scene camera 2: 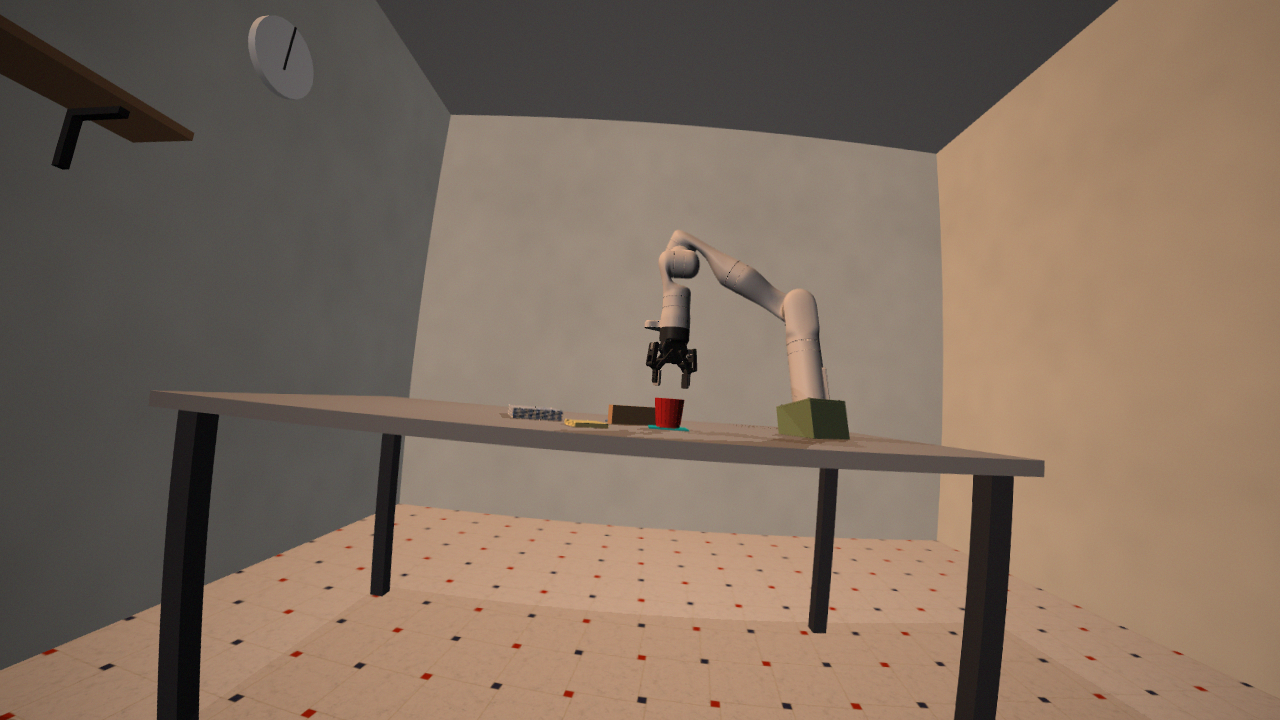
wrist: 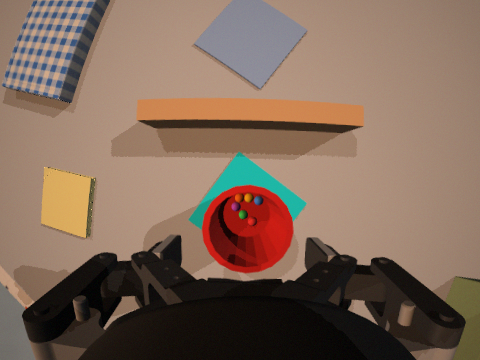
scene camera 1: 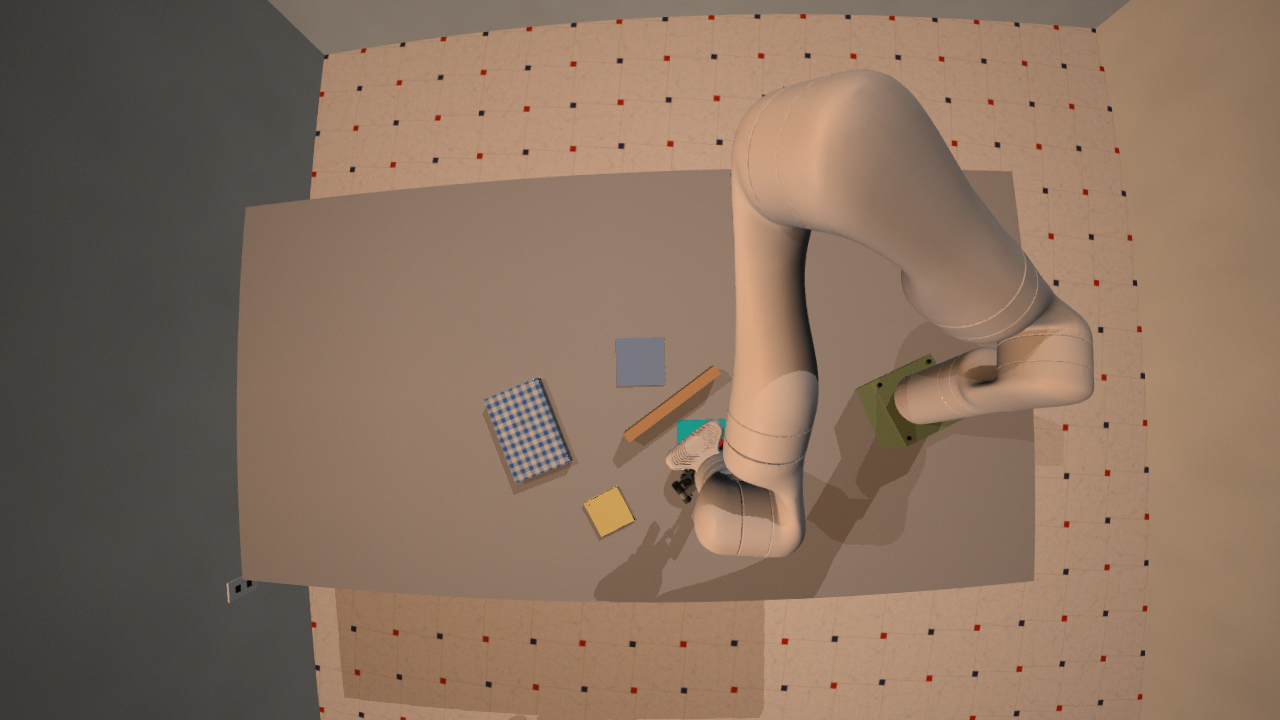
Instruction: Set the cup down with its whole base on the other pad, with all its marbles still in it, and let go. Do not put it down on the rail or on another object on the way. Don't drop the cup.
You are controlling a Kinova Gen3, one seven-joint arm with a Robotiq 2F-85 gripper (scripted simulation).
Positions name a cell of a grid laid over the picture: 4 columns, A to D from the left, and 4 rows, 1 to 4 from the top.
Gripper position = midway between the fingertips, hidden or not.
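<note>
My gripper (scene camera 2: C3) is visible, also in the wrist view (wrist: C3). A red cup (scene camera 2: C3) is visible, likewise in the wrist view (wrist: B3). An orange rail (scene camera 1: C3) appears, and the rail is visible again in scene camera 2 (scene camera 2: B3) and the wrist view (wrist: B2). A blue-checked box (scene camera 1: B3) is visible to me.
</note>
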